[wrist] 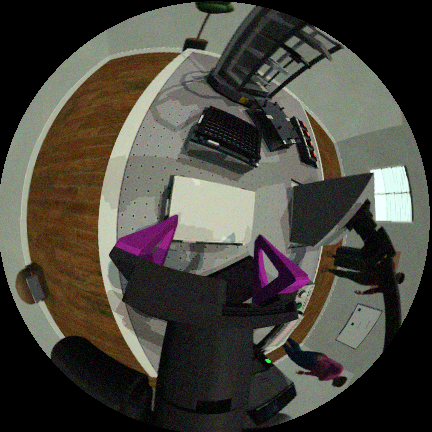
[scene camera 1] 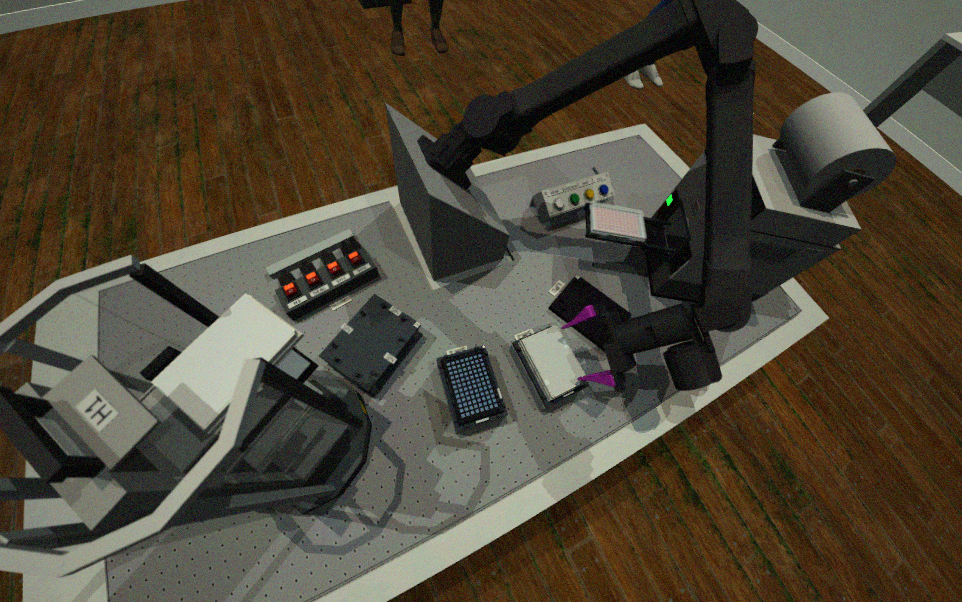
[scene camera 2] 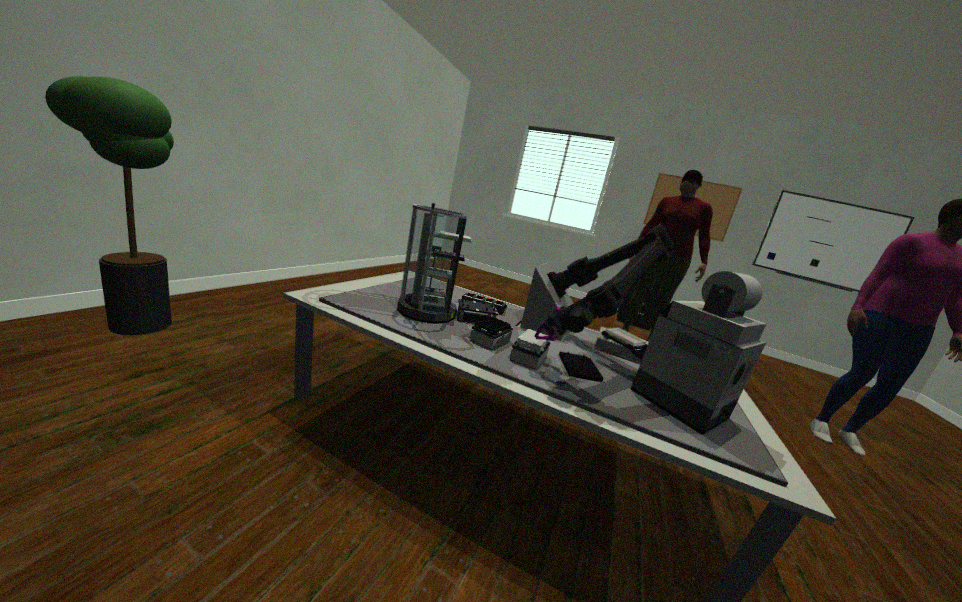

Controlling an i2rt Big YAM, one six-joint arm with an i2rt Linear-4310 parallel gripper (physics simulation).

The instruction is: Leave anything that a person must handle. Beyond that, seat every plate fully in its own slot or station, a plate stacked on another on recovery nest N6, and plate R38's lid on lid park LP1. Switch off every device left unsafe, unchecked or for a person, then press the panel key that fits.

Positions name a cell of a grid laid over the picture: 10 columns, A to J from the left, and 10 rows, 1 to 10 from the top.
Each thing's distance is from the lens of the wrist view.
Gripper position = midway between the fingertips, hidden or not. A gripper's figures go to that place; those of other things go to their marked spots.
my gripper (wrist: F6): 14 cm
dark well plate (wrist: F4): 25 cm
plate hotel (wrist: F2): 43 cm
black lid pad (wrist: F7): 30 cm
The marked spots on the black lid pad and the dark well plate are 30 cm apart.
